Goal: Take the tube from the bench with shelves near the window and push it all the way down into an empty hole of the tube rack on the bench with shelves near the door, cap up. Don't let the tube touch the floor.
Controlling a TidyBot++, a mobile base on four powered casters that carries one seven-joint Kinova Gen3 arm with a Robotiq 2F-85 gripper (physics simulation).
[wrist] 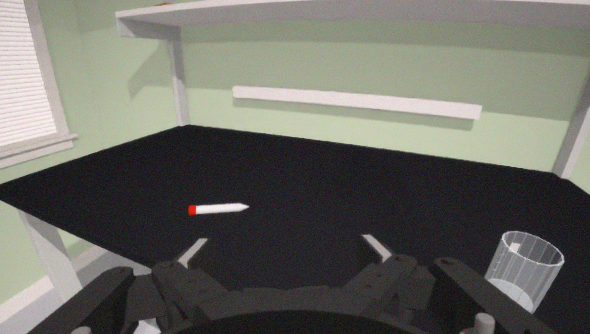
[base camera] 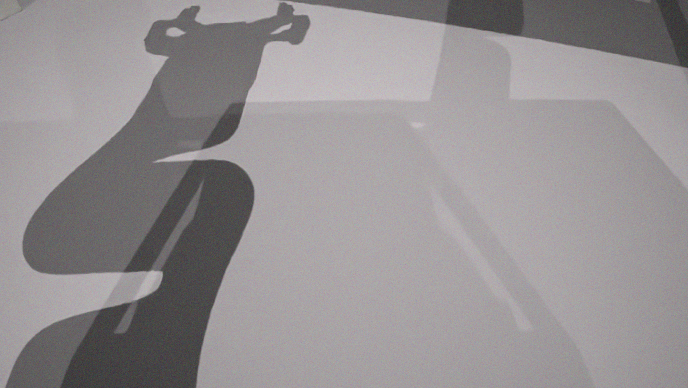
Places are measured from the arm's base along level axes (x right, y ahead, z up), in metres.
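Pixels of known places: gripper, fingertip midpoint: (wrist: 285, 253).
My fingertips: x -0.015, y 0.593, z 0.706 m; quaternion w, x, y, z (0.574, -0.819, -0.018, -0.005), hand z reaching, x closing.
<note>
For each thing: its top centre in the pictures, then the offset to it from my fingertips. Level surfaces: height alone.
- tube, top centre: (wrist: 219, 203) dx -0.139, dy +0.337, dz -0.168 m
- bench, surface height: dz -0.189 m
- clear glass beaker, top centre: (wrist: 532, 247) dx +0.318, dy +0.115, dz -0.099 m
- shelf, surface height: dz +0.249 m
- floor, surface height: dz -1.103 m
The tube (wrist: 218, 208) lies on its side on the black top of the bench (wrist: 320, 170) near the window, in the wrist view. It is white, with a red cap at its left end and a pointed tip to the right. My gripper (wrist: 285, 253) is open, with nothing between its fingers. In the wrist view the tube shows beyond the fingertips, a little left of the middle between them. The tube rack does not show in either view.
A clear glass beaker (wrist: 525, 270) stands on the bench at the right, partly behind the gripper's right linkage. A shelf (wrist: 350, 12) runs above the bench, and a white rail (wrist: 355, 101) is on the wall. The base camera shows floor (base camera: 350, 225) with shadows.
</note>
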